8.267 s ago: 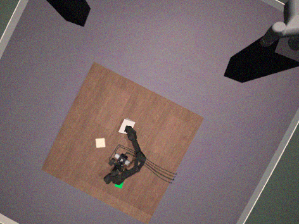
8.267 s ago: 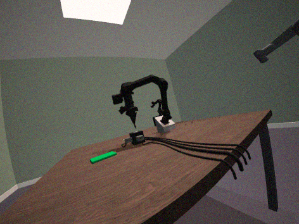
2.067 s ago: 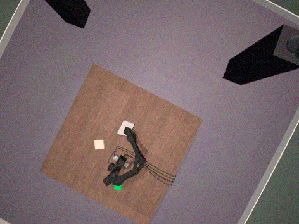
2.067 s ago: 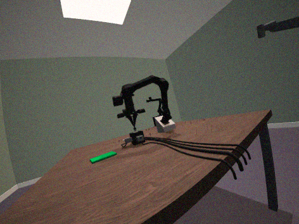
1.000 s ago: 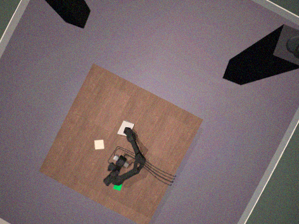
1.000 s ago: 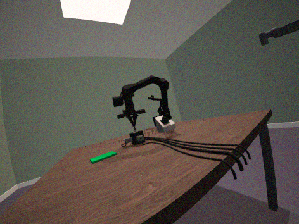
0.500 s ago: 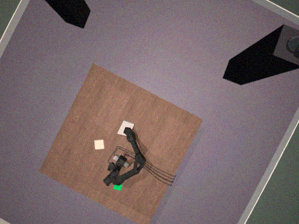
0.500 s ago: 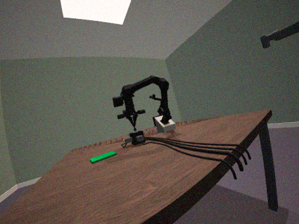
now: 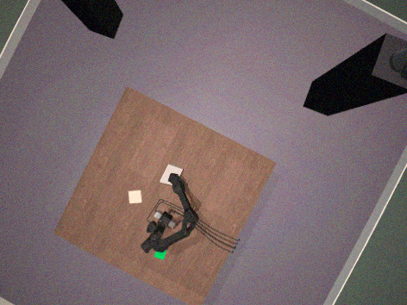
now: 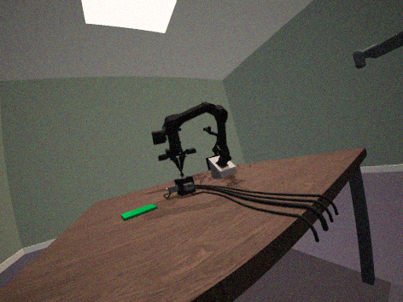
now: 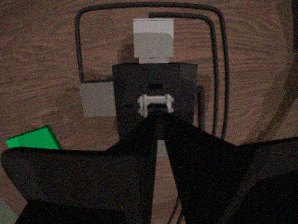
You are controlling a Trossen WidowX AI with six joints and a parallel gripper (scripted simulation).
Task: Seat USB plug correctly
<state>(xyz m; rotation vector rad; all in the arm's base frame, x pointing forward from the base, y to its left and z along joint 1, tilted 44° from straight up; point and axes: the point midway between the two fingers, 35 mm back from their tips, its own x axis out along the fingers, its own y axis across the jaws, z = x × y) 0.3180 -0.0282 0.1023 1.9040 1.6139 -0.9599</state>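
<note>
Now: gripper tip 20 mm above the USB plug. Also, from my gripper tip: green flat block 250 mm ahead, 60 mm to the left, 110 mm below; then USB socket 40 mm below; then pale square block 60 mm behind, 280 mm to the right, 110 mm below.
</note>
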